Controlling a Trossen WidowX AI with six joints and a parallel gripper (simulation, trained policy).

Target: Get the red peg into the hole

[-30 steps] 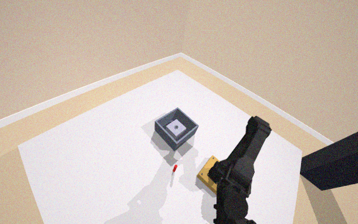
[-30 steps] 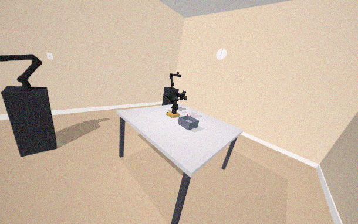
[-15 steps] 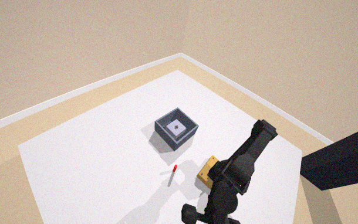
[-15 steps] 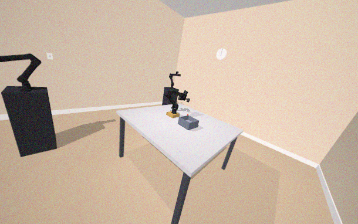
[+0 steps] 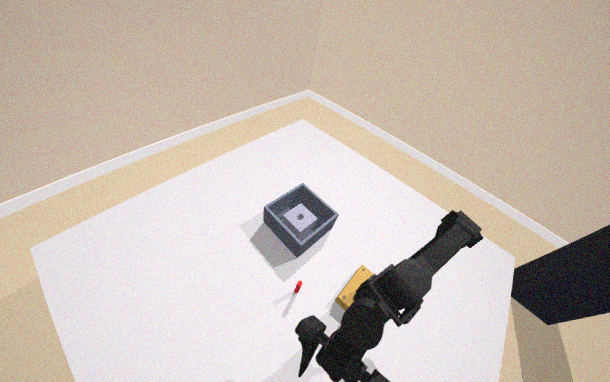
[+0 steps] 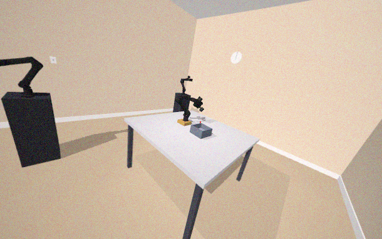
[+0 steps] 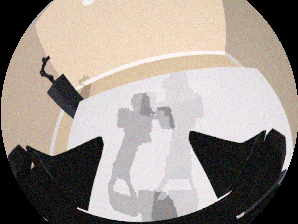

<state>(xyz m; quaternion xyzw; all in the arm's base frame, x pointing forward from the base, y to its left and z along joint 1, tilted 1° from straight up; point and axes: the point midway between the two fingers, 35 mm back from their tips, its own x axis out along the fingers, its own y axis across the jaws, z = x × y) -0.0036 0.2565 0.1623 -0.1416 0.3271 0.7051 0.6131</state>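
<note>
The red peg lies 180 mm ahead of my gripper tip, 150 mm to the right of it and 150 mm below it. The rest, counted from my gripper tip: grey box 350 mm ahead, 330 mm to the right, 160 mm below; plate 350 mm ahead, 330 mm to the right, 140 mm below.
</note>
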